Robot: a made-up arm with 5 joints.
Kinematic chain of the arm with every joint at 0, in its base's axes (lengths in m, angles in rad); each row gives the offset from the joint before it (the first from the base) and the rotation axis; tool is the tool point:
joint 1: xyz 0 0 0.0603 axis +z
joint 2: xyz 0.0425 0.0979 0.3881 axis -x
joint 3: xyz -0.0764 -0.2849 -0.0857 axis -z
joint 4: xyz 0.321 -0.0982 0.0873 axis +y
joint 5: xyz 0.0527 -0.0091 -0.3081 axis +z
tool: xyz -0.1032 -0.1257 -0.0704
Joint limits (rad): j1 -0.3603..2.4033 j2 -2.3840..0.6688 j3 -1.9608..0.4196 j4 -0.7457..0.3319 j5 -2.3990..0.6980
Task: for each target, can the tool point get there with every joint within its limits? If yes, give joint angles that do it. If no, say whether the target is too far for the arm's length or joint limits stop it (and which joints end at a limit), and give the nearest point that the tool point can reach.
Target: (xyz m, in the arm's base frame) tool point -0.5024 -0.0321 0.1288
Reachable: yes | joints 2.1334 -1.4401 -0.5717 -0.0630 -0.6948
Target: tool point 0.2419 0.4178 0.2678
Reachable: yes | joints -0.0193 -1.0016 -0.8154 -0.3681 -1.7444
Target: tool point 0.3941 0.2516 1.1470
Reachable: no: joint limits stop it (at a limit: joint 1, joint 4, joint 5) | nearest point 0.2646 0.1724 0.8444 | short by 0.339 m
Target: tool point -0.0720 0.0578 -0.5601
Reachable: no: joint limits stop it (at a limit: joint 3, joint 5) | nearest point -0.1388 0.1114 -0.3222 | short by 0.253 m
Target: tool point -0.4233 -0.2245 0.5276
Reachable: yes | joints 2.1641 -1.8567 -1.4464 -0.1095 -1.2287
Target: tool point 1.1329 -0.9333 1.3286
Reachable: no: too far | nearest point 0.6072 -0.5002 0.7460 | short by 0.896 m
